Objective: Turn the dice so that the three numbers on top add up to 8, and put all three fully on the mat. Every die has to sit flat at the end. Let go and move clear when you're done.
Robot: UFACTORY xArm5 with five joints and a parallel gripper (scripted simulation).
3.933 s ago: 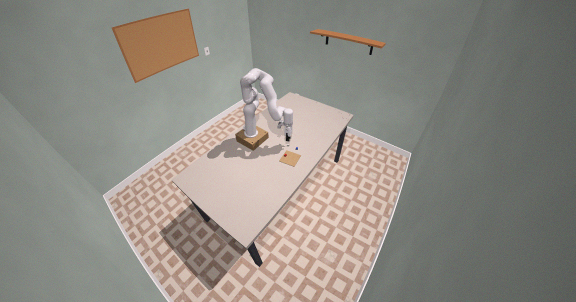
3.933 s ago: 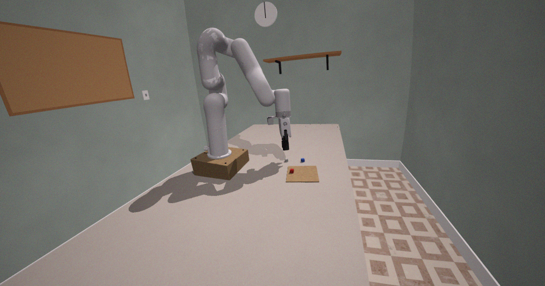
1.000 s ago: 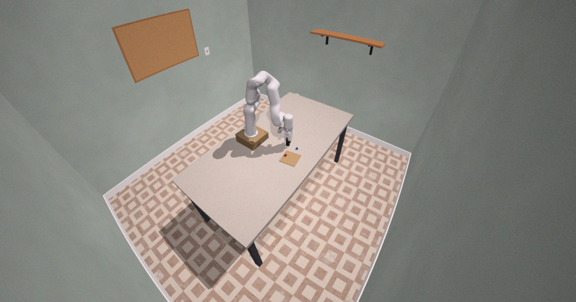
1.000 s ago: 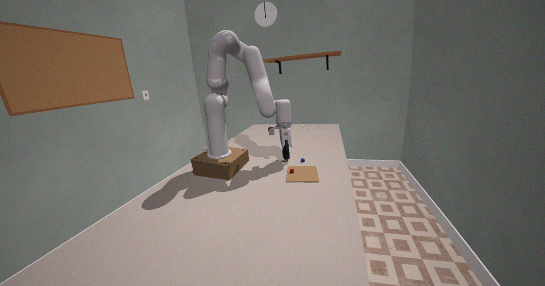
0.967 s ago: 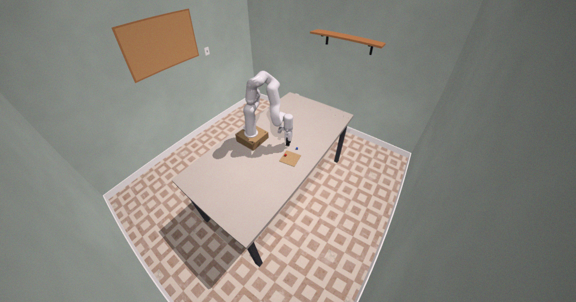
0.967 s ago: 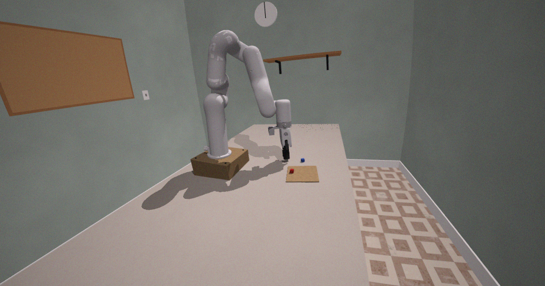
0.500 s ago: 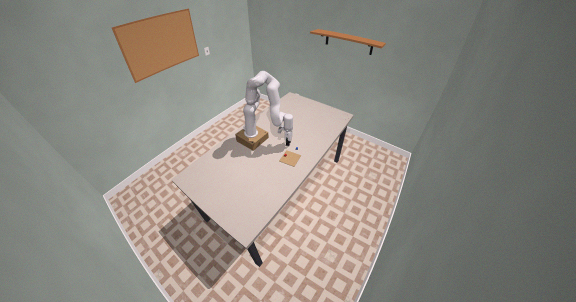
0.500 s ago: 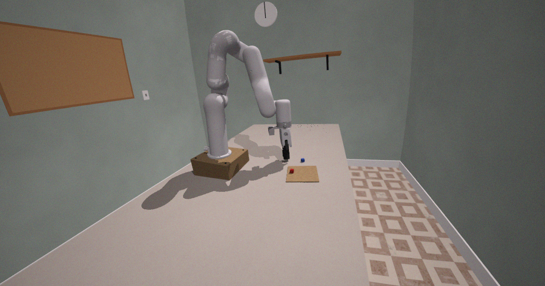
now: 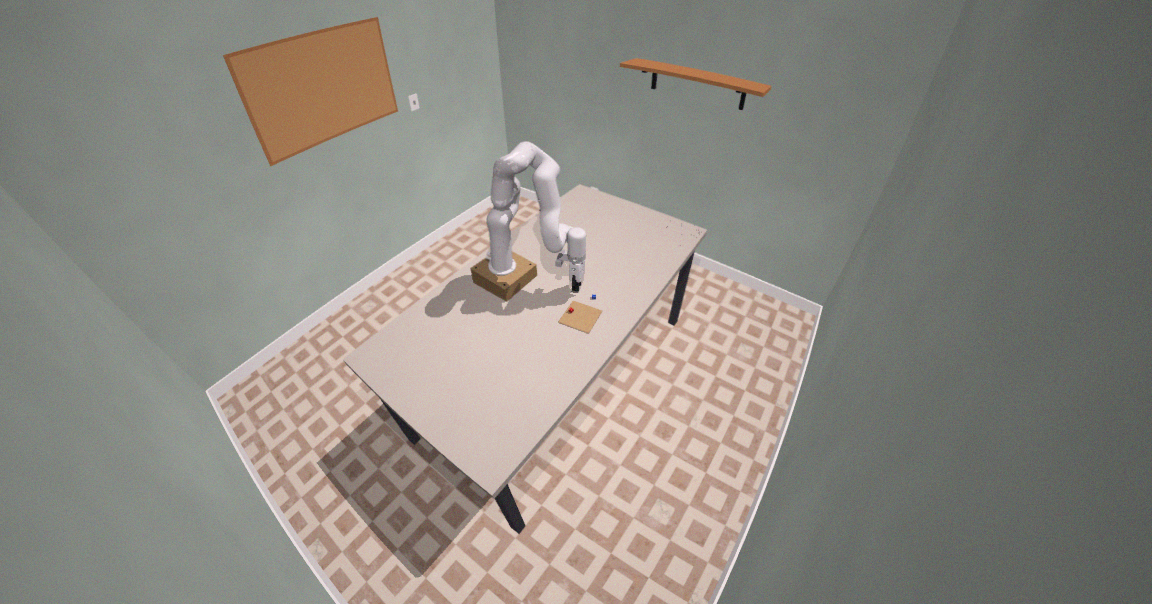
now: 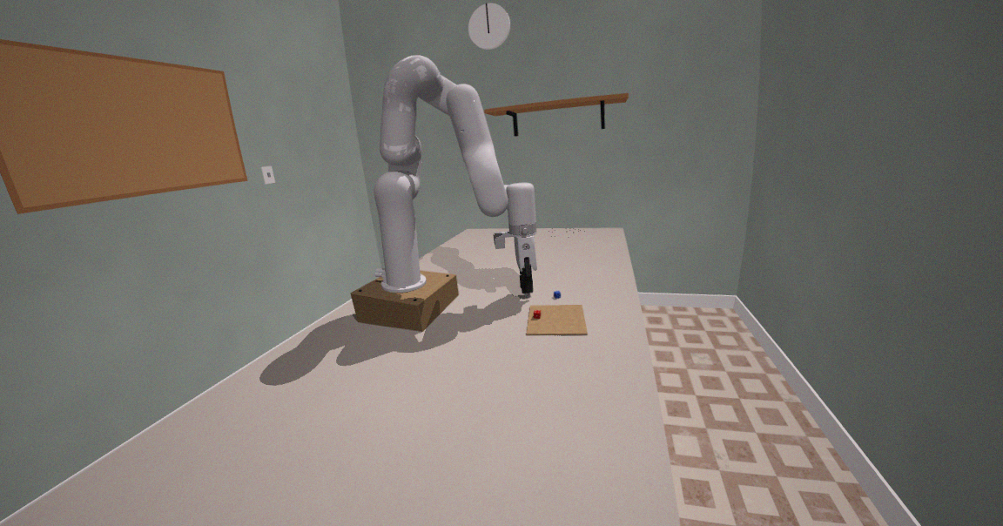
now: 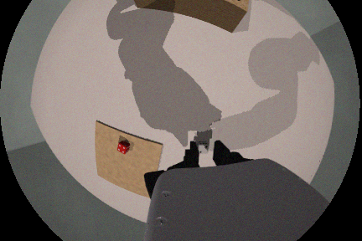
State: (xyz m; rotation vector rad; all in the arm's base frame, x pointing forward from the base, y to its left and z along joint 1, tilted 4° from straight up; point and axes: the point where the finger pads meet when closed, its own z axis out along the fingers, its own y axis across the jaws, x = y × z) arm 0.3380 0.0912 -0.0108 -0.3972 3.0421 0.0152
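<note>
The white die lies 3 cm below my hand. Also, from my hand: blue die 9 cm ahead, 3 cm below; tan mat 13 cm to the right, 9 cm ahead, 4 cm below; red die 12 cm to the right, 4 cm ahead, 3 cm below.
</note>
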